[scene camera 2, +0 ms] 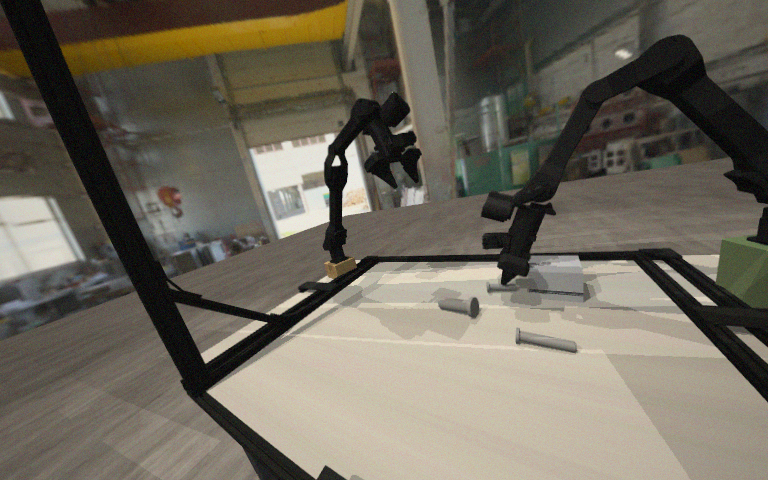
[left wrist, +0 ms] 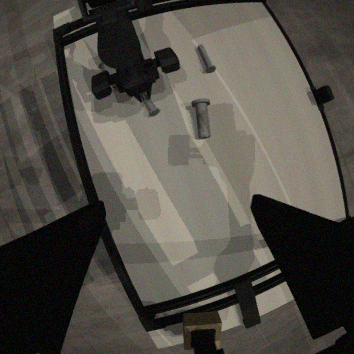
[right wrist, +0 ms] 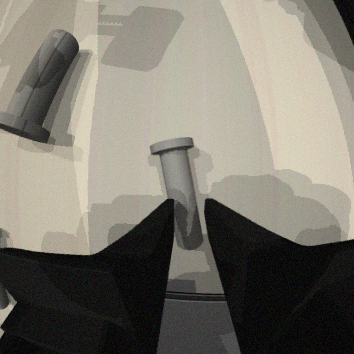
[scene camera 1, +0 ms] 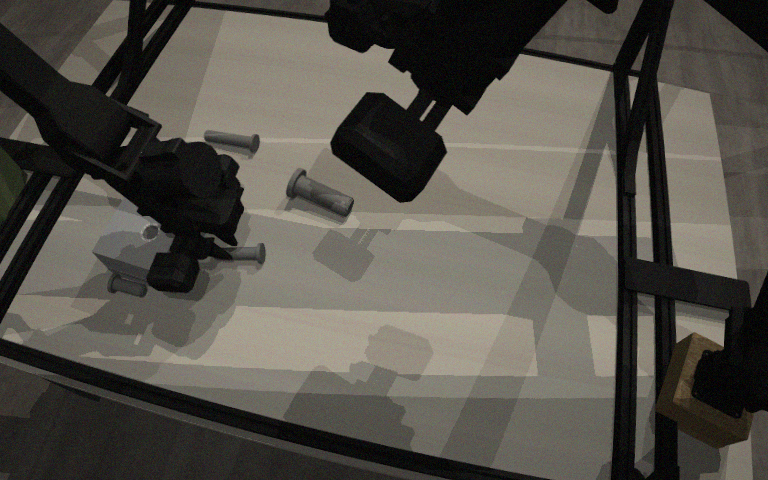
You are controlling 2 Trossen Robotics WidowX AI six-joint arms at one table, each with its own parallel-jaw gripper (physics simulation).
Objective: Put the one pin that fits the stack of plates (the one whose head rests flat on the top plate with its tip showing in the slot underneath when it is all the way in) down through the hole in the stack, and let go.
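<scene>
The grey stack of plates (scene camera 1: 121, 261) (scene camera 2: 557, 274) (right wrist: 195, 322) stands at the left in scene camera 1, its round hole showing on top. A medium pin (scene camera 1: 249, 252) (scene camera 2: 497, 288) (left wrist: 151, 108) (right wrist: 175, 170) lies beside it. My right gripper (scene camera 2: 505, 281) (right wrist: 188, 205) is slightly open, low over this pin, one finger on each side of its shaft, not gripping it. A thick pin (scene camera 1: 323, 195) (scene camera 2: 454, 306) (left wrist: 203, 120) (right wrist: 46, 75), a long thin pin (scene camera 1: 229, 138) (scene camera 2: 546, 341) (left wrist: 205, 57) and a short pin (scene camera 1: 129, 285) lie on the table. My left gripper (scene camera 2: 406, 183) (left wrist: 178, 205) is wide open and empty, high up.
A black frame (scene camera 1: 624, 339) (scene camera 2: 481, 258) (left wrist: 77, 135) runs around the table. The left arm stands on a wooden block (scene camera 1: 673, 384) (scene camera 2: 340, 267) (left wrist: 202, 319); a green block (scene camera 2: 741, 271) is under the right arm. The left arm's black camera housing (scene camera 1: 387, 147) hangs above the table's middle in scene camera 1.
</scene>
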